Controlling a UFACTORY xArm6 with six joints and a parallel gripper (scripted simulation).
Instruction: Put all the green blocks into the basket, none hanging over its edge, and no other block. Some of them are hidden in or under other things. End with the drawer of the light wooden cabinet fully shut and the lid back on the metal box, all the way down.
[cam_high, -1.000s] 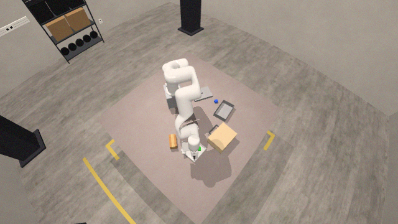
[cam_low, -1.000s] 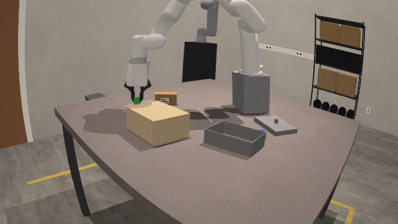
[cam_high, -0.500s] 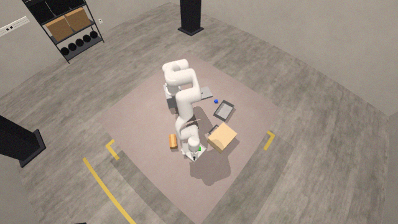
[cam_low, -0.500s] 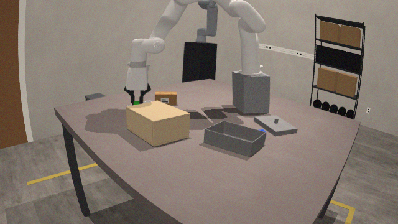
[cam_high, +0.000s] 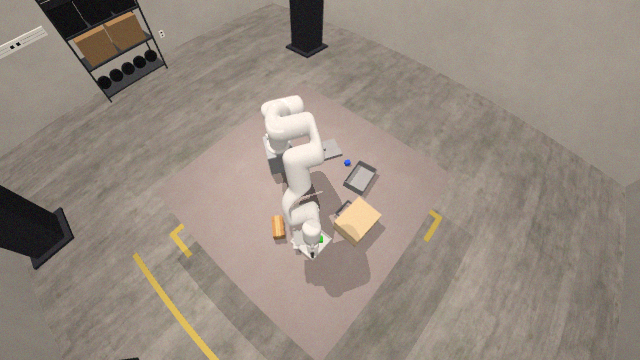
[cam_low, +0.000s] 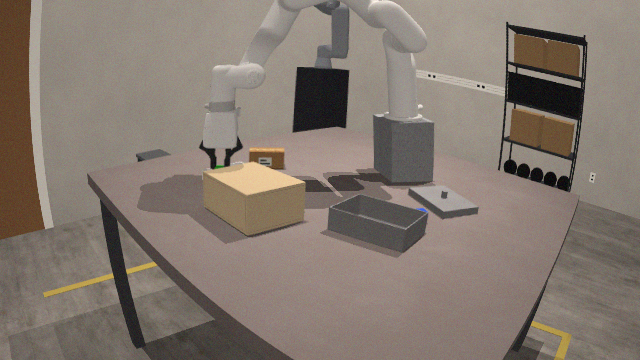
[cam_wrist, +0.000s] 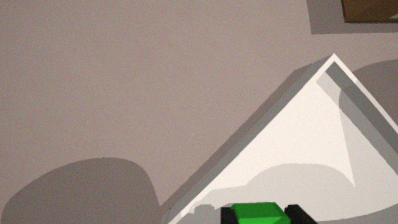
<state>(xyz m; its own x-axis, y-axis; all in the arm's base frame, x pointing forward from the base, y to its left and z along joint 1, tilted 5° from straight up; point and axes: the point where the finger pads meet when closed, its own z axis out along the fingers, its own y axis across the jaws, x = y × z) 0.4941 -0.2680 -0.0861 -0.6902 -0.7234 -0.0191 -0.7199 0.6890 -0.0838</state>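
My hand is 3 cm past the white basket, 3 cm to the right of it and 3 cm above it. The rest, counted from my hand: metal box (7 cm behind, 49 cm to the left, 2 cm below); light wooden cabinet (7 cm ahead, 25 cm to the left); blue block (20 cm behind, 53 cm to the left, 3 cm below).
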